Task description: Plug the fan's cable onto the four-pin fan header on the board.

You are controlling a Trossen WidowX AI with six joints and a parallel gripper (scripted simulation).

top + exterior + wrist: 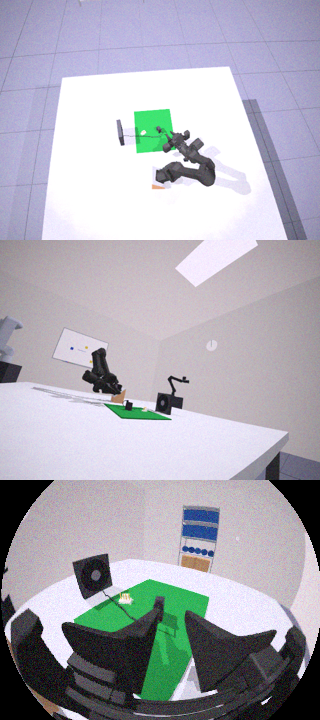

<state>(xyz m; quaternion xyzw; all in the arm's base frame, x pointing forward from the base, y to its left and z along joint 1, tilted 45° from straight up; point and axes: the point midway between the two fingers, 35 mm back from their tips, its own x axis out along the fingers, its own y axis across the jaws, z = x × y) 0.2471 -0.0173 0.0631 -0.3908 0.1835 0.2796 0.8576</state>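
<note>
Now: gripper tip 50 mm short of the dark plug, 60 mm to the right of it and 50 mm above it. From my gripper tip the other things lie so: black fan (10 mm behind, 280 mm to the left, 20 mm below); then four-pin header (30 mm ahead, 160 mm to the left, 80 mm below); then green board (60 mm ahead, 90 mm to the left, 90 mm below).
</note>
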